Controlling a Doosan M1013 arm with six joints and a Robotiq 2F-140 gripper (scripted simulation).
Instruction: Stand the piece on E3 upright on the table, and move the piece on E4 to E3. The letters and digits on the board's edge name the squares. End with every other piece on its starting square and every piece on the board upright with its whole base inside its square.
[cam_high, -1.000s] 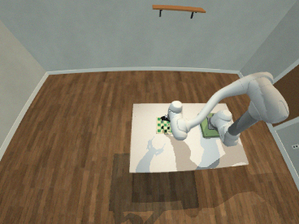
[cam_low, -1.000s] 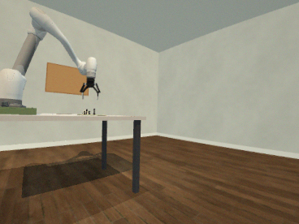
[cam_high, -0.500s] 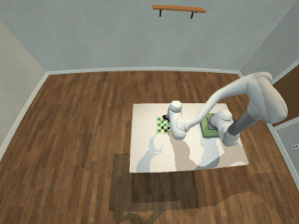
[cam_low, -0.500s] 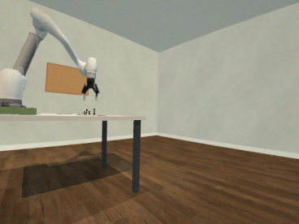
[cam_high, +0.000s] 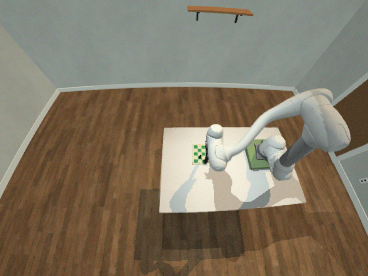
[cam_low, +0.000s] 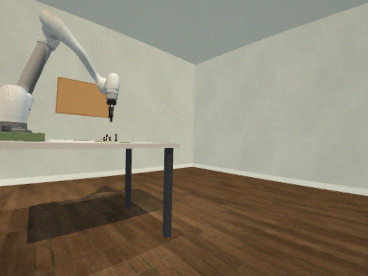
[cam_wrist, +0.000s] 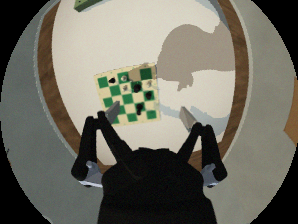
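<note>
Now: the dark piece 110 mm below my hand. Round my hand: green-and-white chessboard (130 mm below, 70 mm to the right, 10 mm ahead); then pale piece (110 mm below, 40 mm behind).
</note>
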